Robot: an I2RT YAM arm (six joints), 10 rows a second.
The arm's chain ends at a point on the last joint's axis. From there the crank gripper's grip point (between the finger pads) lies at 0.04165 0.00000 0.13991 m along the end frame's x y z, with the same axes.
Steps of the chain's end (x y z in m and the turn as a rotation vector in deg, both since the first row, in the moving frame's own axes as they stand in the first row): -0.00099, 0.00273, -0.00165, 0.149, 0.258, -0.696; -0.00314, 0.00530, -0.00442, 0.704, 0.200, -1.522; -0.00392, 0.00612, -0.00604, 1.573, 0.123, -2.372; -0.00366, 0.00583, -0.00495, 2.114, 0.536, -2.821; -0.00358, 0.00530, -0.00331, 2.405, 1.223, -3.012; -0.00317, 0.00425, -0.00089, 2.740, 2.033, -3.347; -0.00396, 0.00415, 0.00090, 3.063, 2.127, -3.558; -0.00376, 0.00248, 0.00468, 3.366, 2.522, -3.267; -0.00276, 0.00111, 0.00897, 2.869, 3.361, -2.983
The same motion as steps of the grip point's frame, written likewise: -0.00037, 0.00186, -0.00184, 0.149, 0.258, -0.696; -0.00269, 0.00247, -0.00458, 0.704, 0.200, -1.522; -0.00374, 0.00055, -0.00621, 1.573, 0.123, -2.372; -0.00253, -0.00140, -0.00548, 2.114, 0.536, -2.821; -0.00082, -0.00282, -0.00440, 2.405, 1.223, -3.012; 0.00150, -0.00497, -0.00267, 2.740, 2.033, -3.347; 0.00089, -0.00602, -0.00101, 3.063, 2.127, -3.558; 0.00205, -0.00822, 0.00240, 3.366, 2.522, -3.267; 0.00513, -0.00820, 0.00606, 2.869, 3.361, -2.983
